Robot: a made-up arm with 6 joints. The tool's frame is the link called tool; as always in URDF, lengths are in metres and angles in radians. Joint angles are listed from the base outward.
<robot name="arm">
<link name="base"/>
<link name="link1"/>
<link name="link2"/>
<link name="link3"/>
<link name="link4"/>
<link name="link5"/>
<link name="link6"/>
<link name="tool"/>
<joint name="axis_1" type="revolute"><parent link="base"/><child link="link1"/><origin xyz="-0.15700 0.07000 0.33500" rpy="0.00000 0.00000 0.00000"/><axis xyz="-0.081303 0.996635 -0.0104"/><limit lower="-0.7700" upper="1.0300"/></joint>
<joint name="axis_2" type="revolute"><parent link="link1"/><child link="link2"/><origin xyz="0.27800 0.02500 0.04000" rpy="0.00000 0.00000 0.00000"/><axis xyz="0 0 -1"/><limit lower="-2.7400" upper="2.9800"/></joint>
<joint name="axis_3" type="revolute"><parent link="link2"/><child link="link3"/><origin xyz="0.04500 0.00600 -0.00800" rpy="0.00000 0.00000 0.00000"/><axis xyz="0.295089 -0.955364 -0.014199"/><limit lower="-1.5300" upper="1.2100"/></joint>
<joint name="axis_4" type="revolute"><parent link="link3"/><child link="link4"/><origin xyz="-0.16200 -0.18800 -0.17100" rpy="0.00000 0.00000 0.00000"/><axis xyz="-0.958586 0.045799 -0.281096"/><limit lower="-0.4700" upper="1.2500"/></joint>
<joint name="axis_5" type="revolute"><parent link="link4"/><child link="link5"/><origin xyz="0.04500 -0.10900 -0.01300" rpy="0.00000 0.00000 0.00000"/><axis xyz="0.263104 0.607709 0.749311"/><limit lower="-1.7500" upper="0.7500"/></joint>
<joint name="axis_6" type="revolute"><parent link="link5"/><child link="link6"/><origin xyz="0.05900 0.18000 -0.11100" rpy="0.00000 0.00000 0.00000"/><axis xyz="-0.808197 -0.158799 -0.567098"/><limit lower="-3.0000" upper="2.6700"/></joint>
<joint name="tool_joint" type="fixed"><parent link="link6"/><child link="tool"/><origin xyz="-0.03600 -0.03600 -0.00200" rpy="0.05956 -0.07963 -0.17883"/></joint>
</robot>
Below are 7 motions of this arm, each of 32 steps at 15 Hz.
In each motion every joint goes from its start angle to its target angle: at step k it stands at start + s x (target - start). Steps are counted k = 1, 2, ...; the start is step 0. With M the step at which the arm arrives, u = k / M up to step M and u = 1 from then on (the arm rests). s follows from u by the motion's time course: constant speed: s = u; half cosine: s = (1 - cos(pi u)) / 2; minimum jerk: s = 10 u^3 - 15 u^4 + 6 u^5.
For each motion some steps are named. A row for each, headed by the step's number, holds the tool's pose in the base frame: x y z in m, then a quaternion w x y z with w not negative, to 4 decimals.
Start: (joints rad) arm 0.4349 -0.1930 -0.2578 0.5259 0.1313 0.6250
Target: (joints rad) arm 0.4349 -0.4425 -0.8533 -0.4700 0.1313 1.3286
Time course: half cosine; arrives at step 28
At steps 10, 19, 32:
10: -0.0907 -0.1352 0.1317 0.8420 -0.5106 0.1616 0.0650
19: -0.0707 -0.1061 0.2347 0.8254 -0.5020 0.2317 0.1138
32: -0.0451 -0.0885 0.2862 0.8064 -0.5098 0.2703 0.1293

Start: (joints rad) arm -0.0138 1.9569 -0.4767 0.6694 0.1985 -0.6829
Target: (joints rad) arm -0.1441 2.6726 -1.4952 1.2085 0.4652 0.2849
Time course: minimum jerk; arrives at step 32
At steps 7, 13, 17, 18, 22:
7: -0.0468 0.4006 0.2167 0.4852 0.2860 0.2897 -0.7739
13: 0.0167 0.4549 0.3376 0.3862 0.3084 0.4770 -0.7268
17: 0.0678 0.4614 0.4513 0.3363 0.3391 0.6209 -0.6216
18: 0.0779 0.4574 0.4791 0.3310 0.3475 0.6512 -0.5880
22: 0.1010 0.4286 0.5723 0.3372 0.3765 0.7348 -0.4524

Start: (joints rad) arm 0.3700 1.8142 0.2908 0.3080 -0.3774 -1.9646
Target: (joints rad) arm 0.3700 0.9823 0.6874 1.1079 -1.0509 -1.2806
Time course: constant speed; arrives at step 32
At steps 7, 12, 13, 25, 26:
7: -0.2413 -0.0782 0.0770 0.8765 0.0392 -0.2409 -0.4149
12: -0.2385 -0.1239 0.1100 0.8792 -0.0719 -0.2200 -0.4165
13: -0.2364 -0.1324 0.1166 0.8781 -0.0943 -0.2177 -0.4155
25: -0.1812 -0.2102 0.1888 0.8201 -0.3540 -0.2383 -0.3813
26: -0.1747 -0.2143 0.1940 0.8115 -0.3739 -0.2437 -0.3772

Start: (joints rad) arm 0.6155 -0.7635 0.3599 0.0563 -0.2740 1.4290
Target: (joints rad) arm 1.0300 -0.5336 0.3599 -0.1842 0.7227 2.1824
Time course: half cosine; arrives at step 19
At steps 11, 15, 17, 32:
11: -0.1978 0.0107 -0.0579 0.8800 -0.4659 -0.0846 -0.0368
15: -0.2630 -0.0307 -0.0007 0.8816 -0.4650 -0.0674 0.0438
17: -0.2780 -0.0439 0.0166 0.8827 -0.4609 -0.0647 0.0647
32: -0.2829 -0.0487 0.0226 0.8832 -0.4591 -0.0639 0.0716

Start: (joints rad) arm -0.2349 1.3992 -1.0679 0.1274 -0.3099 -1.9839
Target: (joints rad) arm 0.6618 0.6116 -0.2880 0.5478 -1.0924 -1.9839
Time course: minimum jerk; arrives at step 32
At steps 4, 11, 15, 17, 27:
4: -0.1596 0.2530 0.2445 0.5089 0.7917 -0.0765 -0.3293
11: -0.2070 0.1371 0.1881 0.6695 0.6553 -0.0036 -0.3499
15: -0.2330 0.0048 0.1675 0.7985 0.5014 0.0730 -0.3251
17: -0.2325 -0.0649 0.1661 0.8521 0.4188 0.1116 -0.2935
27: -0.1586 -0.2569 0.1594 0.9570 0.1699 0.2093 -0.1072

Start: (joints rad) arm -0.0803 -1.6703 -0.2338 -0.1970 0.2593 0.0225
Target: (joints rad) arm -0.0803 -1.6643 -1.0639 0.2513 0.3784 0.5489
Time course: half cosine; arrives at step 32
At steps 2, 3, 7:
2: 0.2864 -0.0447 0.1746 0.6552 -0.0689 0.1488 0.7374
3: 0.2877 -0.0470 0.1770 0.6566 -0.0763 0.1468 0.7359
7: 0.2968 -0.0641 0.1970 0.6645 -0.1341 0.1310 0.7234

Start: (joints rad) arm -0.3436 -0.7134 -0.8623 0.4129 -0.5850 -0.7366
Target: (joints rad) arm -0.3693 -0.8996 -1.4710 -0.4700 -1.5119 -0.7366
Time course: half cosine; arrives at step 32
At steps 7, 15, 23, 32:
7: 0.2659 -0.2320 0.3868 0.9411 -0.2165 -0.0230 0.2587
15: 0.2848 -0.2212 0.4263 0.9559 -0.1912 -0.0611 0.2142
23: 0.3011 -0.2191 0.4775 0.9655 -0.1980 -0.1105 0.1280
32: 0.3062 -0.2219 0.5075 0.9632 -0.2171 -0.1396 0.0749

